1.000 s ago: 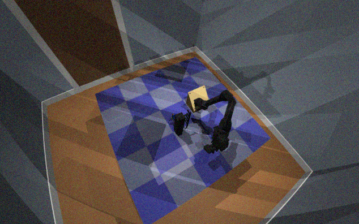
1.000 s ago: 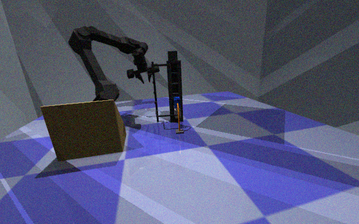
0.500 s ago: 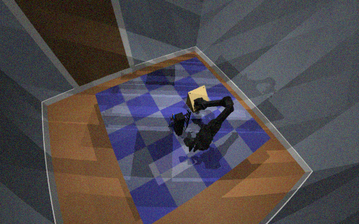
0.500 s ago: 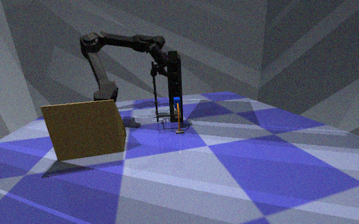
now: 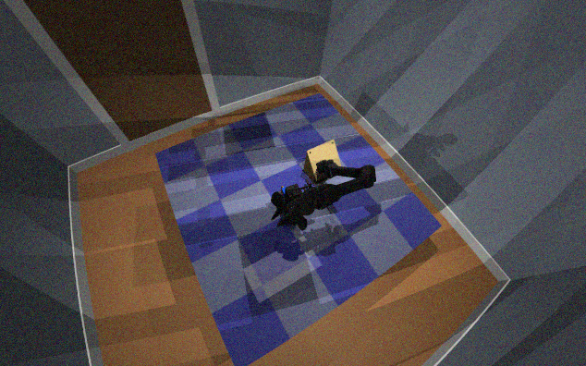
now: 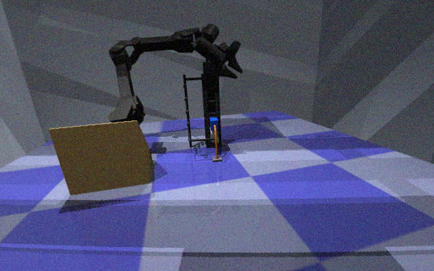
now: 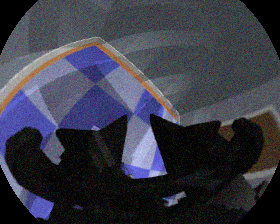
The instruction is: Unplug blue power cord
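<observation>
Right now my gripper tip is 15 cm to the left of the blue plug, 15 cm past it and 14 cm above it.
</observation>
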